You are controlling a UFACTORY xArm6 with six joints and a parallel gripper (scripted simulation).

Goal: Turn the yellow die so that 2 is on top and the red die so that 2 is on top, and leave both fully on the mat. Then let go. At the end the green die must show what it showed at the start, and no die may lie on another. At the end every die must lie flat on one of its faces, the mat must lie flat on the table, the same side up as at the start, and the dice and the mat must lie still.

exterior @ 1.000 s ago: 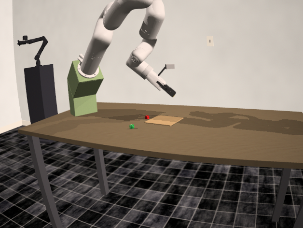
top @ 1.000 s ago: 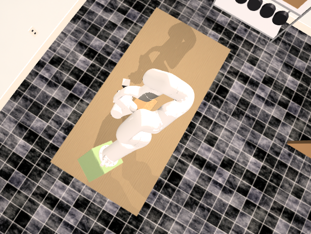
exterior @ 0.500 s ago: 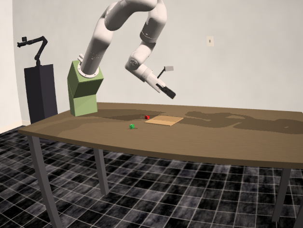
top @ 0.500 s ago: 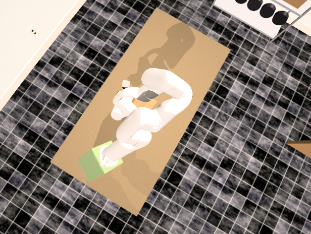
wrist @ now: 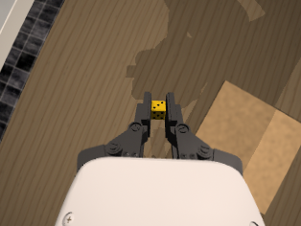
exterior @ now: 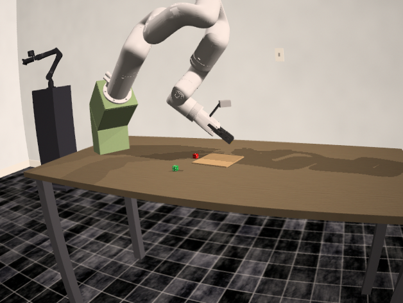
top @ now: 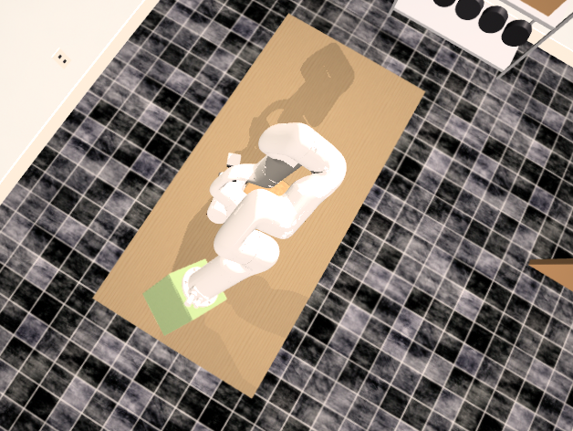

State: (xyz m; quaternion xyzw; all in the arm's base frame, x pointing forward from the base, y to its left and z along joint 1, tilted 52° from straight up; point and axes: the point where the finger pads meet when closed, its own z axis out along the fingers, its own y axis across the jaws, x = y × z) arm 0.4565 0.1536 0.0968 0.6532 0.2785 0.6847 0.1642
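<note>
The red die is 110 mm to the right of my hand, 110 mm behind it and 50 mm below it. The rest, counted from my hand: green die: 270 mm to the right, 130 mm behind, 50 mm below; tan mat: 130 mm to the right, 50 mm below, 10 mm behind; yellow die: 20 mm below, 10 mm ahead.
</note>
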